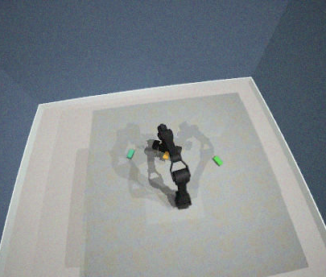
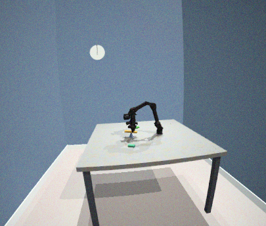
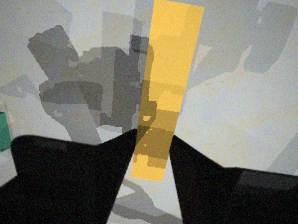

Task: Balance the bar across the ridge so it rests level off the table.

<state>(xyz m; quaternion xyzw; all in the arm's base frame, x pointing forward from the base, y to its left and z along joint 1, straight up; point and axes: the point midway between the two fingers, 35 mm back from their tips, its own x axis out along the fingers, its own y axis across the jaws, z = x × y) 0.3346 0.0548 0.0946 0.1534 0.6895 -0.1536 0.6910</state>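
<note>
The yellow bar is 30 mm ahead of my gripper tip and 10 mm to the right of it. From my gripper tip the other things lie so: blue-grey ridge (30 mm ahead, 10 mm to the right, 30 mm below); teal block (50 mm ahead, 270 mm to the left, 50 mm below).
</note>
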